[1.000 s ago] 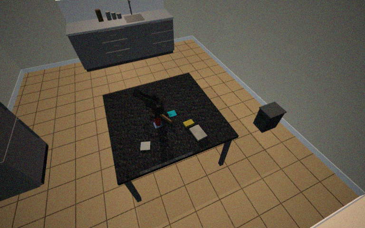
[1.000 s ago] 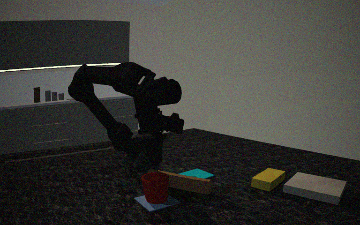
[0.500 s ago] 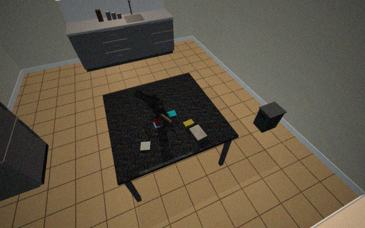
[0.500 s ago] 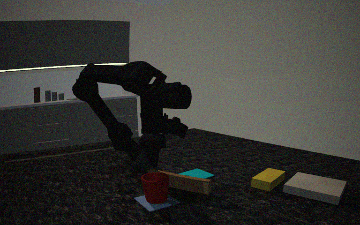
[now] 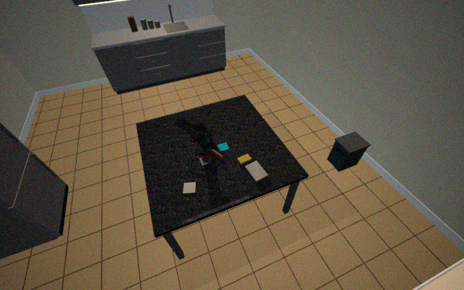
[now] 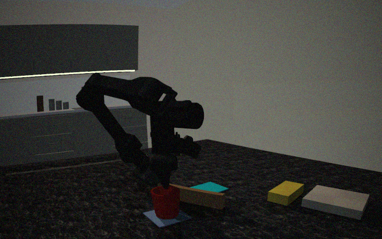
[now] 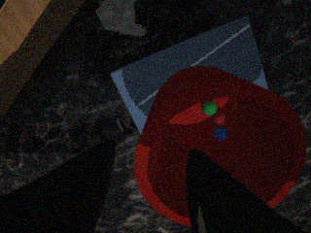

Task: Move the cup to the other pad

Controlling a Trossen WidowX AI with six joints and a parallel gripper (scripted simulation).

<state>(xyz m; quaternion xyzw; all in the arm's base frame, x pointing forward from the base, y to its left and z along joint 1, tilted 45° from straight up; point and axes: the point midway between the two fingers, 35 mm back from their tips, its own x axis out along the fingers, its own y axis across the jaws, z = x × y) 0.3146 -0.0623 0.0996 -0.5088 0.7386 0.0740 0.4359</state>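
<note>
The red cup is 30 mm below my gripper tip, 20 mm to the right of it and 20 mm ahead of it. Round my gripper tip: blue pad 80 mm below, 30 mm ahead, 20 mm to the right; then green marble 60 mm below, 30 mm ahead, 20 mm to the right; then blue marble 60 mm below, 40 mm to the right, 30 mm ahead.
</note>
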